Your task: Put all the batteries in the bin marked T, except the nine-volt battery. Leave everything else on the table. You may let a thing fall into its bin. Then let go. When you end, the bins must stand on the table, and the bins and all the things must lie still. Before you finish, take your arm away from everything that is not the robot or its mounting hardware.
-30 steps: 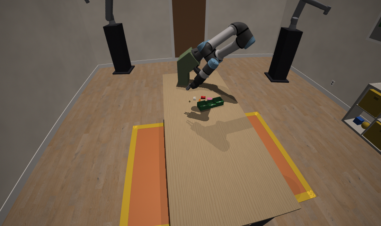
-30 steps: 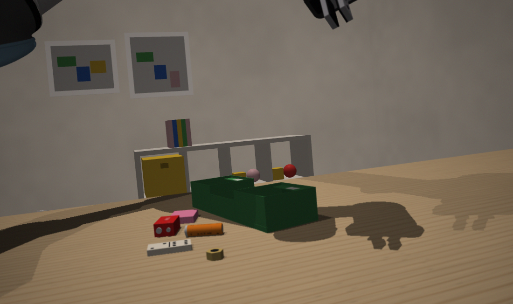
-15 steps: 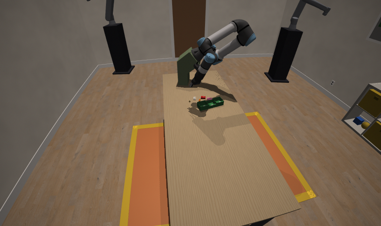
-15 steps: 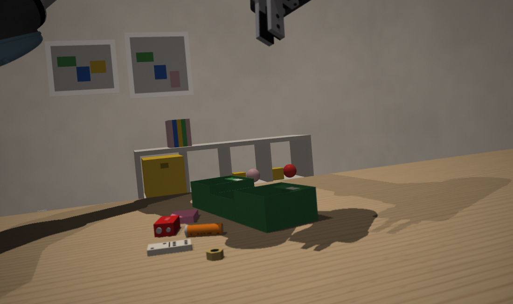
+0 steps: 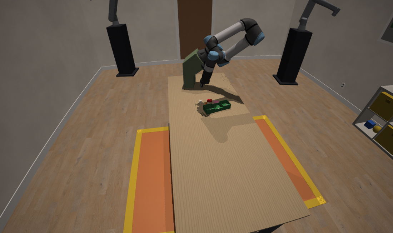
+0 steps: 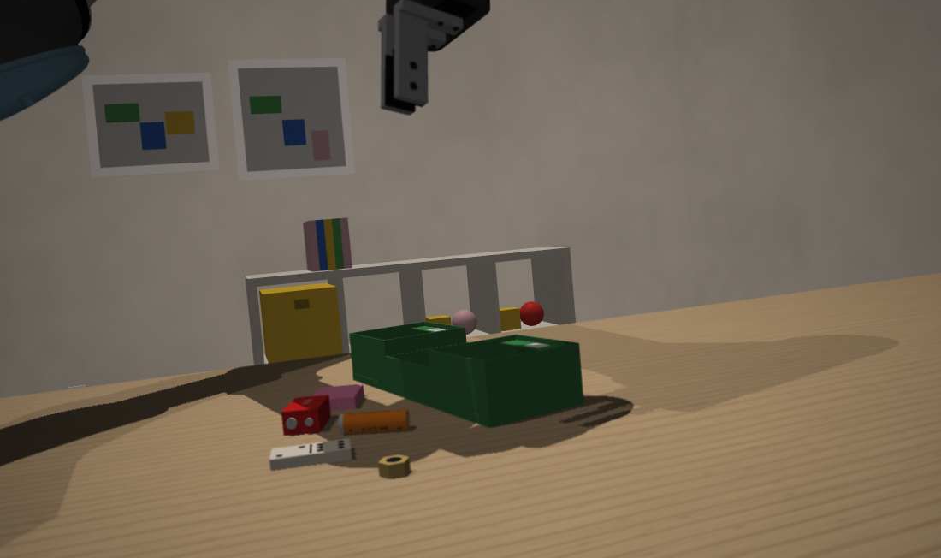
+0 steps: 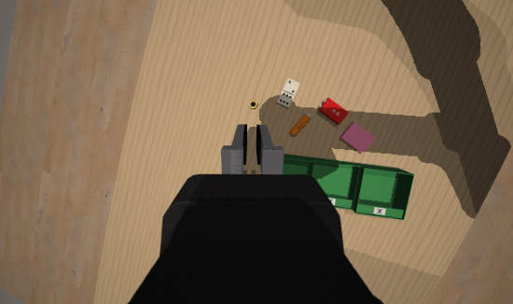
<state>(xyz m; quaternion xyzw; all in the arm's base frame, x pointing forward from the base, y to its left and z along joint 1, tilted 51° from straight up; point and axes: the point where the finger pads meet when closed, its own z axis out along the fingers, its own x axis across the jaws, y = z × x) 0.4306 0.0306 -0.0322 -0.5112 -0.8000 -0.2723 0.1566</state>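
My gripper is now 3 cm short of the joined green bins, 15 cm to the right of it and 21 cm above it. From my hand the other things lie so: white domino 8 cm behind, 23 cm below; then orange cylindrical battery 4 cm behind, 5 cm to the left, 23 cm below; then brass nut 3 cm behind, 6 cm to the right, 23 cm below.
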